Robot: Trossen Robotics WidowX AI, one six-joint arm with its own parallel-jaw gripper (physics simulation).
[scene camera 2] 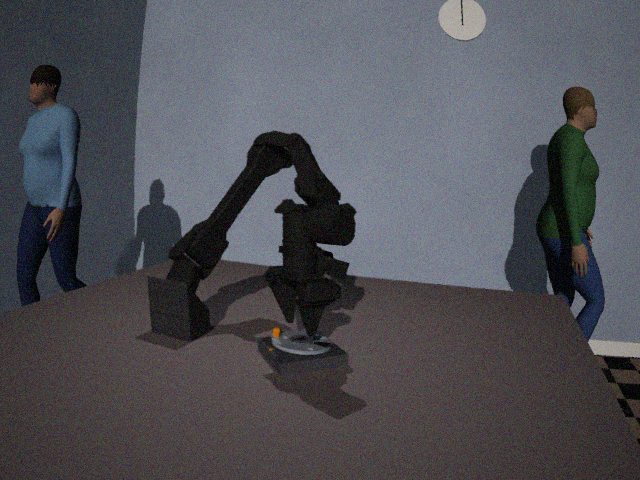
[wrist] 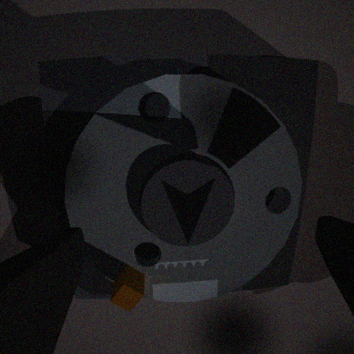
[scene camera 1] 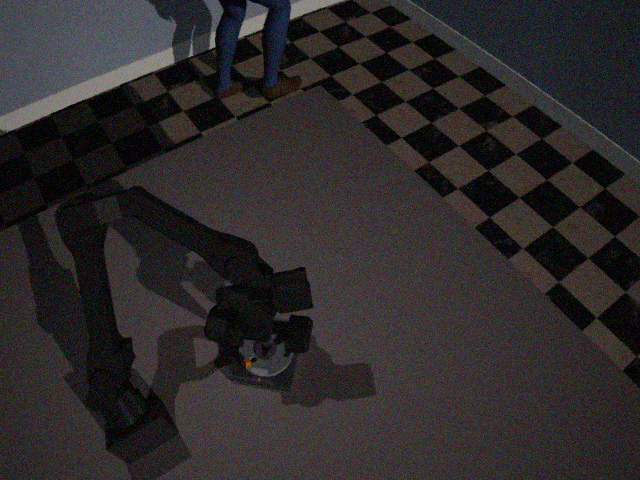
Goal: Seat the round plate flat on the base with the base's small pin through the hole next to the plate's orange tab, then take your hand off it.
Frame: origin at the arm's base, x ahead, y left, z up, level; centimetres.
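Seen in the pictures: gripper, fingertip midpoint: (scene camera 2: 300, 329) (scene camera 1: 265, 347); arm's base at its link origin: (scene camera 2: 176, 292) (scene camera 1: 131, 421).
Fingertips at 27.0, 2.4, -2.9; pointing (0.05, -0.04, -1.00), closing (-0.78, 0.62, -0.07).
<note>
Offsets run from my fingertips to a thing's top centre, as dx, dy, dz. "spot": to the spot under its first point. Level surfaces: height alone.
The round grey plate @(+0.1, +0.5, -0.3) (scene camera 1: 275, 365) (scene camera 2: 305, 351) (wrist: 90, 170) lies over the dark square base @(+0.0, +0.4, -1.9) (scene camera 1: 279, 383) (scene camera 2: 281, 362) (wrist: 305, 100). The base's round hub (wrist: 155, 200) shows in its centre hole, with a wider dark gap at the upper left. The plate's orange tab @(-4.4, -0.5, -0.3) (scene camera 1: 247, 363) (scene camera 2: 276, 332) (wrist: 128, 291) is at its lower left in the wrist view. The hole beside it (wrist: 147, 254) looks dark; I cannot make out the pin, or whether the plate lies fully flat. My gripper (scene camera 2: 301, 329) (wrist: 202, 234) is open and empty, low over the plate, fingers on either side of its middle.
A small orange mark @(spot: -3.8, -3.9, -3.2) (scene camera 1: 258, 379) (scene camera 2: 270, 349) is on the base's edge. The arm's own foot (scene camera 1: 147, 439) (scene camera 2: 170, 310) stands on the grey table @(dz -5.7) (scene camera 1: 413, 310) (scene camera 2: 155, 413) to the left. Two people stand beyond the table. The light is dim, with arm shadows around the base.
</note>
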